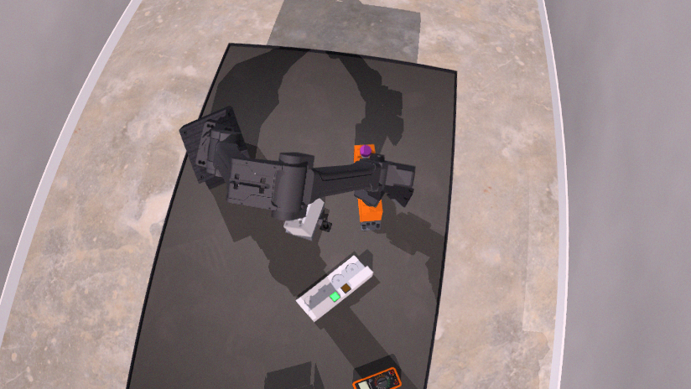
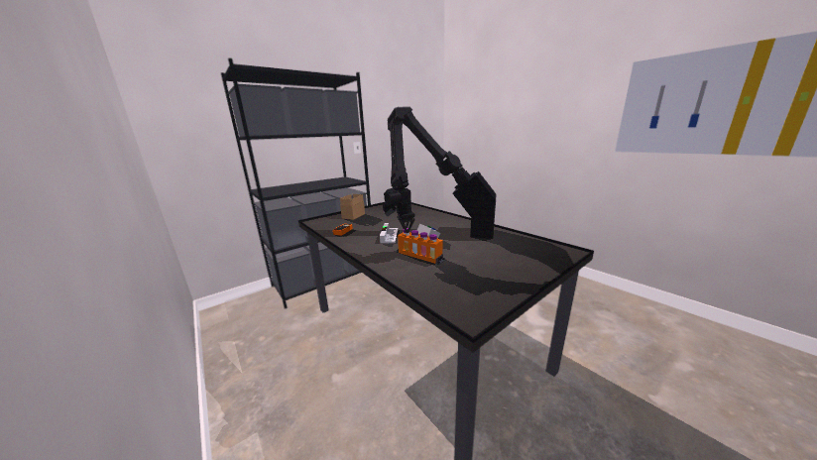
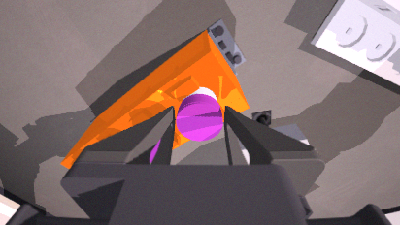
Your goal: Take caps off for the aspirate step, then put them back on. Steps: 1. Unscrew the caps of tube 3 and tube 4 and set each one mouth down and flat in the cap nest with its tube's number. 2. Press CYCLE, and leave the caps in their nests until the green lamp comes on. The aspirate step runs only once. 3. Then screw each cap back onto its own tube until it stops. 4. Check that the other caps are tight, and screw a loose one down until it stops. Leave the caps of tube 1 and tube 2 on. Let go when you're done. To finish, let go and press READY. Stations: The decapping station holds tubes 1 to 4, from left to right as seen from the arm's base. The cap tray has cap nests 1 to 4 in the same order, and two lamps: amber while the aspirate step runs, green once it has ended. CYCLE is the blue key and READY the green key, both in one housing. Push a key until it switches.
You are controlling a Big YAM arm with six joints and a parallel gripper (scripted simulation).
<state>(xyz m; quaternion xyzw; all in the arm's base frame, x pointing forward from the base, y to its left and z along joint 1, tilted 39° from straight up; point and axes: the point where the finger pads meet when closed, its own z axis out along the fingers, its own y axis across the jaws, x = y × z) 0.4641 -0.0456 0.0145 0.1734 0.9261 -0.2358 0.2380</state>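
The cap lies right at my hand. From my hand the other things lie so: green key: 22 cm behind, 5 cm to the right, 5 cm below; blue key: 21 cm behind, 5 cm below; key housing: 20 cm behind, 7 cm below, 3 cm to the right.
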